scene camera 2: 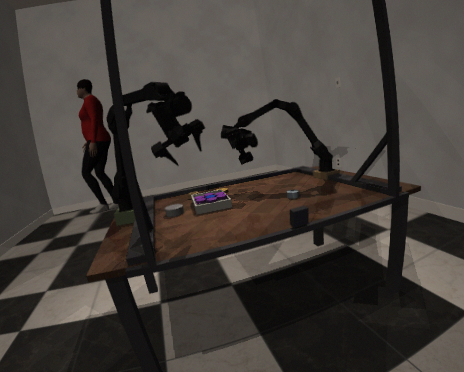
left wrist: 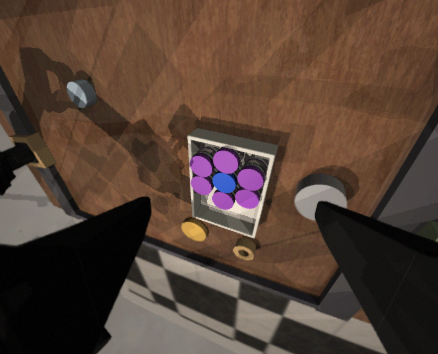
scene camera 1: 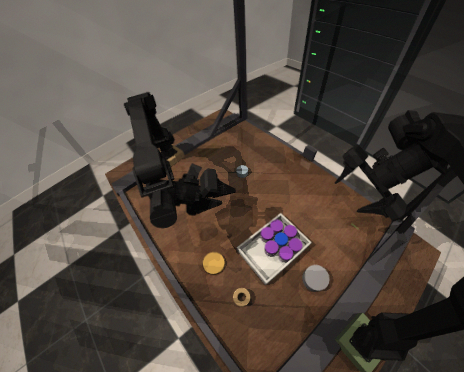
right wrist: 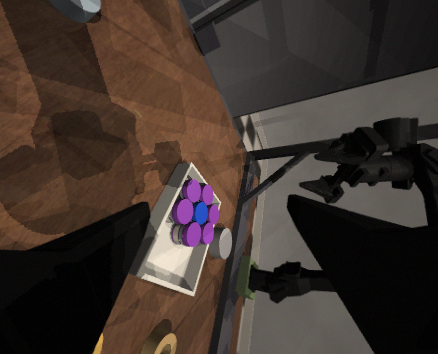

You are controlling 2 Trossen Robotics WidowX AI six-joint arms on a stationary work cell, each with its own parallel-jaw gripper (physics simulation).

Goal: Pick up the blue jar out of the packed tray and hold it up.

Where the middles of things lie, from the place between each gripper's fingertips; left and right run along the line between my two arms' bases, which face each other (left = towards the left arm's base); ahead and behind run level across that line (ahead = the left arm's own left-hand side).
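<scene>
White tray [right wrist: 160, 212]: 16 cm ahead of my left hand, 8 cm to the right of it and 21 cm below it. My left gripper is 8 cm to the right of the grey cylinder [left wrist: 310, 190], 15 cm short of it and 21 cm above it.
The grey cylinder is 320 mm to the left of my right hand, 60 mm behind it and 160 mm below it. My right hand is 160 mm above the white tray, 160 mm to the right of it and 40 mm past it.
</scene>
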